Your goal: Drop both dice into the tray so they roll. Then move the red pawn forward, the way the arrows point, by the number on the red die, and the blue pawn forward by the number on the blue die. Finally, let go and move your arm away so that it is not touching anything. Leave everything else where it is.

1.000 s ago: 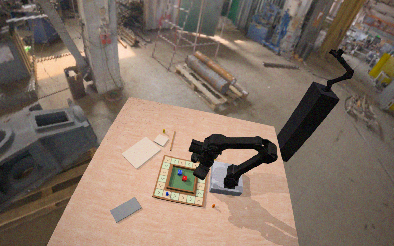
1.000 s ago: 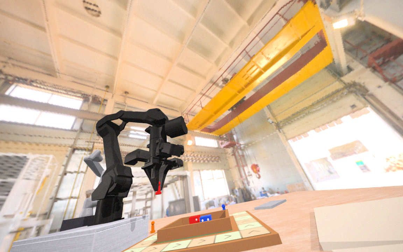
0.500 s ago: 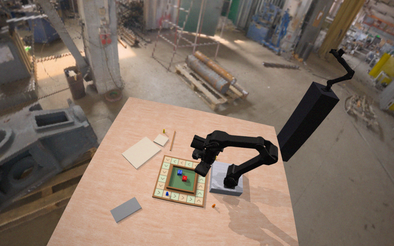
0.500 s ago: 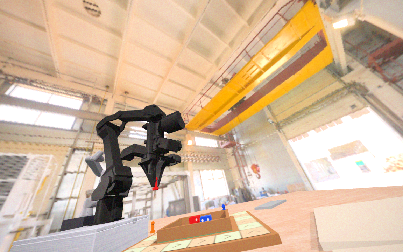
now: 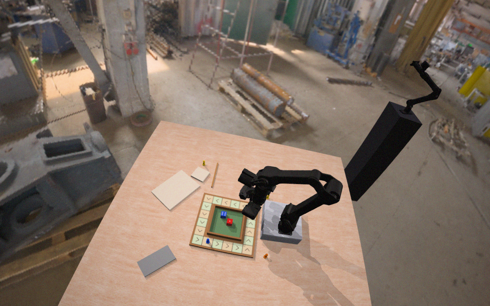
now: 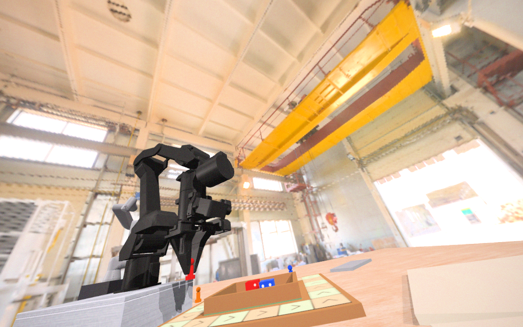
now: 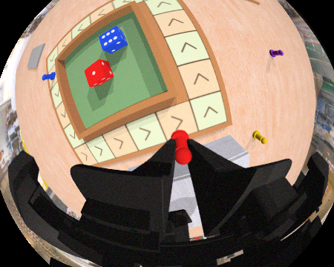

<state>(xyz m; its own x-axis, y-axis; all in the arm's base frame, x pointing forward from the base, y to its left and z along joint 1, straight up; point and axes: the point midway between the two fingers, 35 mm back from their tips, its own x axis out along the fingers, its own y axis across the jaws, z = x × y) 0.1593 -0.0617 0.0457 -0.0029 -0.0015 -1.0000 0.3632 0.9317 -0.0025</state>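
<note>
Right now my gripper tip is 180 mm short of the blue pawn, 180 mm to the right of it and 40 mm above it. The rest, counted from my gripper tip: red pawn: 10 mm above; orange pawn: 90 mm behind, 190 mm to the left, 60 mm below; green tray: 110 mm ahead, 70 mm to the left, 70 mm below.
</note>
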